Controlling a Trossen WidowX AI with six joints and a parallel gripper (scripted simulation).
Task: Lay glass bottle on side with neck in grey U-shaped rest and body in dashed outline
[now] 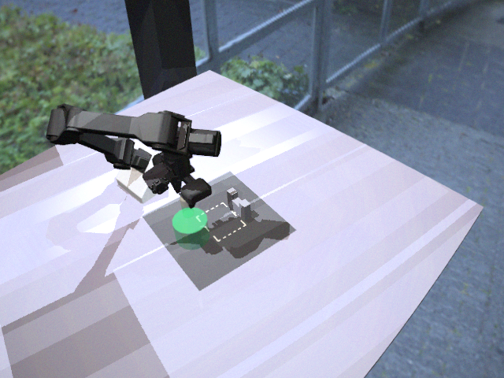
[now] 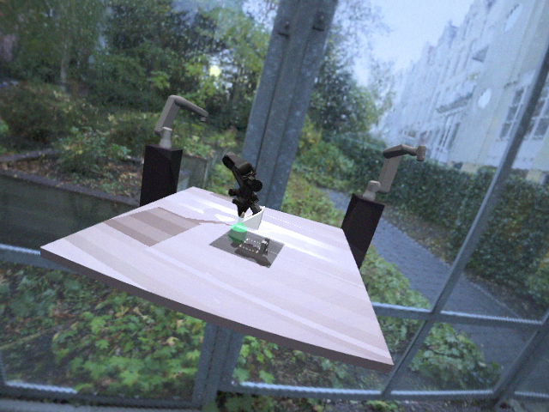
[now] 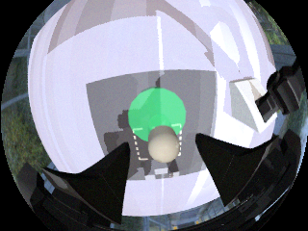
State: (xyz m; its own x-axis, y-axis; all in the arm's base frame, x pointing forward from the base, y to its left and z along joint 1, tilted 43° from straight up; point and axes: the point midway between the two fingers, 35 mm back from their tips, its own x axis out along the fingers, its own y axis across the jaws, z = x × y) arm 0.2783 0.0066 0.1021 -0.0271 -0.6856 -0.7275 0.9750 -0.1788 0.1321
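Right now the glass bottle is 50 mm below my gripper tip. From my gripper tip the other things lie so: mat (20 mm ahead, 80 mm to the left, 140 mm below).
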